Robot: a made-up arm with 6 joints. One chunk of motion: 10 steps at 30 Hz.
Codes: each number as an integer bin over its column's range. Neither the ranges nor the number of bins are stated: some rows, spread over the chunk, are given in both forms.
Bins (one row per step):
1: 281 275 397 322 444 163
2: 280 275 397 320 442 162
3: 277 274 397 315 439 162
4: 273 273 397 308 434 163
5: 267 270 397 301 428 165
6: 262 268 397 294 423 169
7: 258 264 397 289 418 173
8: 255 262 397 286 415 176
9: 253 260 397 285 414 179
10: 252 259 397 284 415 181
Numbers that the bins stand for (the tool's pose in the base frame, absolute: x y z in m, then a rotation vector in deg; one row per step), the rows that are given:
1: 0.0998 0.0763 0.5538 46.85 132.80 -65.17
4: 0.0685 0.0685 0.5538 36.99 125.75 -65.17
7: 0.0098 0.0333 0.5538 23.60 114.48 -58.12
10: -0.0137 0.0137 0.5538 20.08 112.37 -52.49
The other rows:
2: 0.0959 0.0763 0.5538 45.44 131.39 -65.87
3: 0.0841 0.0724 0.5538 41.92 129.28 -65.87
5: 0.0450 0.0568 0.5538 32.05 121.53 -63.76
6: 0.0254 0.0489 0.5538 27.12 118.00 -60.94
8: -0.0020 0.0254 0.5538 21.49 112.37 -56.01
9: -0.0098 0.0176 0.5538 20.78 111.66 -53.89

